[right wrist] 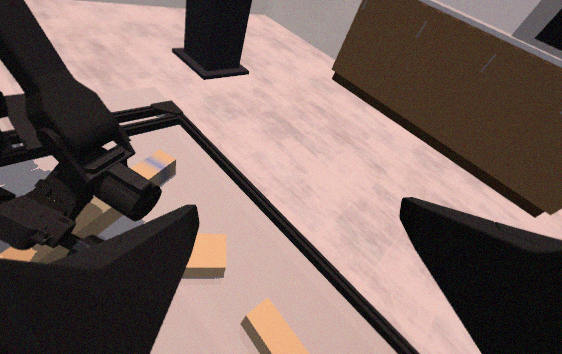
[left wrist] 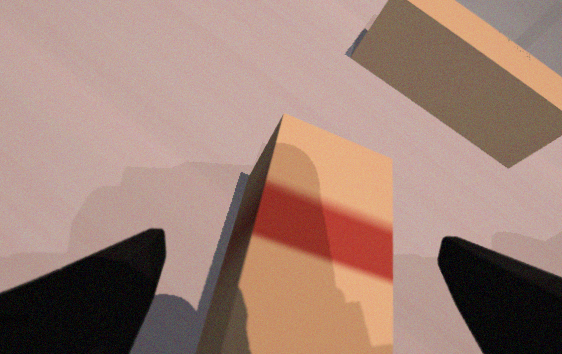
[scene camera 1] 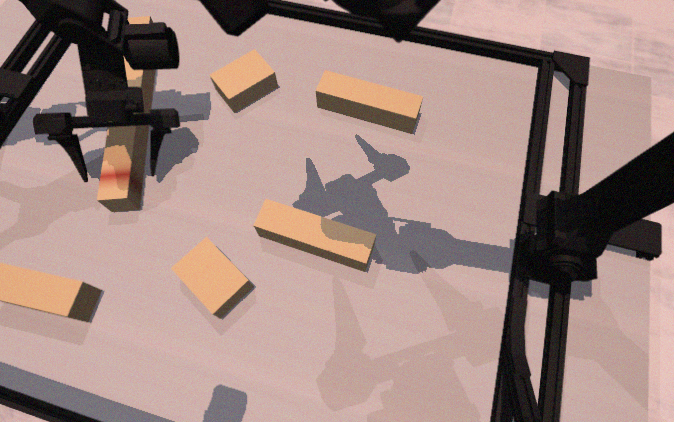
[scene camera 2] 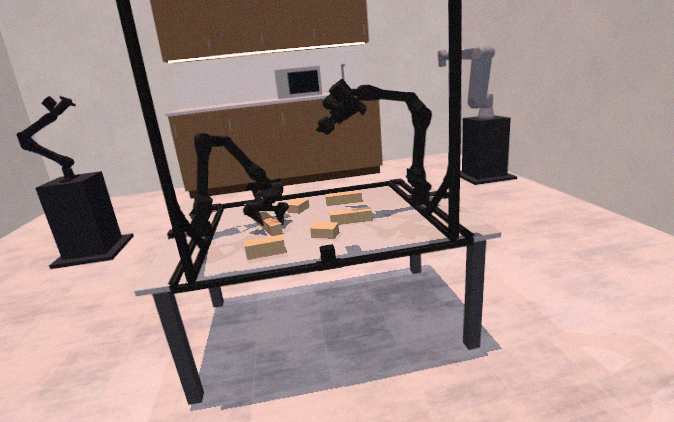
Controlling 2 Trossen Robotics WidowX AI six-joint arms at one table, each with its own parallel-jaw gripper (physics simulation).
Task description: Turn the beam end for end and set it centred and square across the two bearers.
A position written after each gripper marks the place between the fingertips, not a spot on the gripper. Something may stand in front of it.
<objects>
The left gripper [scene camera 1: 120, 179] is open and touches a long beam [scene camera 1: 120, 188]. The right gripper [right wrist: 299, 210] is open, with nothing in its grasp.
</objects>
